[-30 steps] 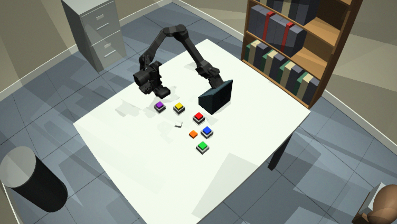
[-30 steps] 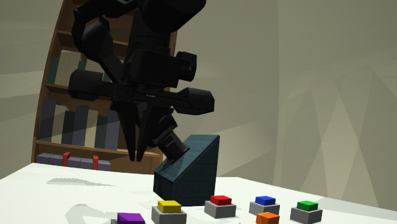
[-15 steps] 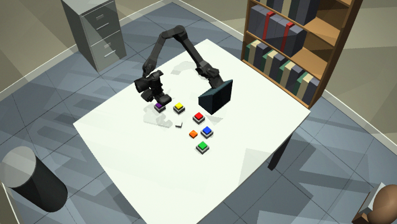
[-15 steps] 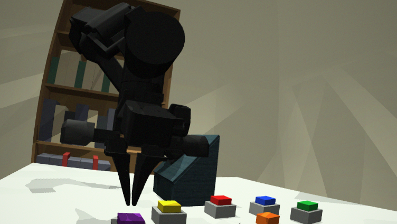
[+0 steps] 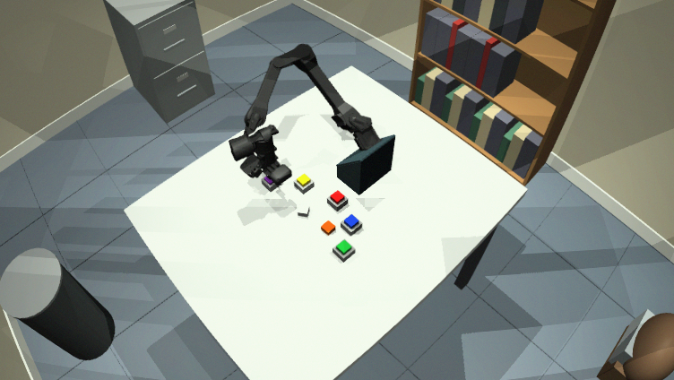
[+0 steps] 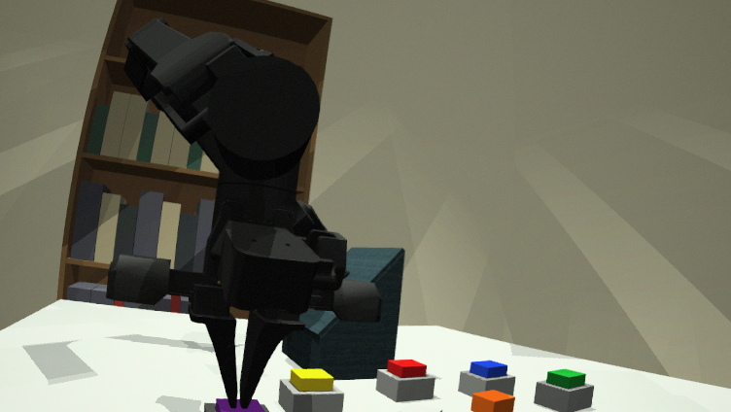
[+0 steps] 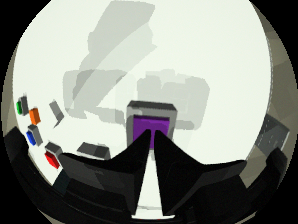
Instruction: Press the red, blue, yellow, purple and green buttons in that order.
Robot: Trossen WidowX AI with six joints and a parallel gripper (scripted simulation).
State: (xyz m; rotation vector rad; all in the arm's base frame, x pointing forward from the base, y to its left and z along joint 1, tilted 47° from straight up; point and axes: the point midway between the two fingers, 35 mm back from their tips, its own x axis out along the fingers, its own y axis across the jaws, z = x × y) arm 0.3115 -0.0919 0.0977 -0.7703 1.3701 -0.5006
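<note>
Now: the purple button 10 mm below my gripper tip. Round my gripper tip: yellow button: 90 mm behind, 70 mm to the left; white block: 160 mm to the left, 30 mm behind, 20 mm below; red button: 190 mm to the left, 140 mm behind.
</note>
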